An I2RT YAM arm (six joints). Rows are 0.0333 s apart.
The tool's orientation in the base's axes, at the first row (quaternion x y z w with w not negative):
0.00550, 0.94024, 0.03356, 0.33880
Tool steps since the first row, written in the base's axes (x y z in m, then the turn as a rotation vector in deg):
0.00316, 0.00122, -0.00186, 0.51, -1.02, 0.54
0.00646, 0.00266, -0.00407, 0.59, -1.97, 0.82
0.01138, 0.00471, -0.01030, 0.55, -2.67, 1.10
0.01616, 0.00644, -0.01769, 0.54, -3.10, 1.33
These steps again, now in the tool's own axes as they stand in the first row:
-0.00121, 0.00105, 0.00352, -0.77, -0.99, -0.15
-0.00230, 0.00230, 0.00740, -1.04, -1.92, -0.37
-0.00205, 0.00387, 0.01545, -1.21, -2.60, -0.65
-0.00097, 0.00504, 0.02427, -1.37, -3.01, -0.86

